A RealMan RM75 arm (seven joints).
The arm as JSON. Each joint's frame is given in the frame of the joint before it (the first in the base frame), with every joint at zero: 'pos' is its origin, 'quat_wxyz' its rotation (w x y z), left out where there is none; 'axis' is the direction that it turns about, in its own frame. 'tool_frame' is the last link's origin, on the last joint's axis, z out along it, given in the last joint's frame.
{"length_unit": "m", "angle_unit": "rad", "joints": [
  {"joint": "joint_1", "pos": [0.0, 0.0, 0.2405], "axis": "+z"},
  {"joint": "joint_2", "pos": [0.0, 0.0, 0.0], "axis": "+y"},
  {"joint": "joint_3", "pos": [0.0, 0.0, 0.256], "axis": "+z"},
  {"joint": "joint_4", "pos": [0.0, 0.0, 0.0], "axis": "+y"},
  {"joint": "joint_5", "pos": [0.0, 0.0, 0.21], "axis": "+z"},
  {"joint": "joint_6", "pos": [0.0, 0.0, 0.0], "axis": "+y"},
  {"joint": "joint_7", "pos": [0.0, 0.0, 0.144], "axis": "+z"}
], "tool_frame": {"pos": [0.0, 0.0, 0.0]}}
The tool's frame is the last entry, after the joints.
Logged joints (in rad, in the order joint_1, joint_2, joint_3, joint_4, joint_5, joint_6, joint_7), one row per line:
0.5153 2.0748 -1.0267 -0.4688 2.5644 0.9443 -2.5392
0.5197 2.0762 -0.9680 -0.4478 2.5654 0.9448 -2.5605
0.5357 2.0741 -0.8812 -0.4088 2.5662 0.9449 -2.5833
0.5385 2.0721 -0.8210 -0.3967 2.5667 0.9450 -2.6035
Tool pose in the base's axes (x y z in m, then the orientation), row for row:
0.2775 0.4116 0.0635 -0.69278 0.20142 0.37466 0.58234
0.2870 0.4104 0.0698 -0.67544 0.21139 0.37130 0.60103
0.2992 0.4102 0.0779 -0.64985 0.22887 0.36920 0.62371
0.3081 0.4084 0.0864 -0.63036 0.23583 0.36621 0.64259
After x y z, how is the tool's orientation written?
As a quaternion, x y z w.
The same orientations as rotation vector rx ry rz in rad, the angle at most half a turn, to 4 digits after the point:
-1.6178 0.4704 0.8749
-1.5652 0.4898 0.8604
-1.4920 0.5255 0.8477
-1.4363 0.5373 0.8344

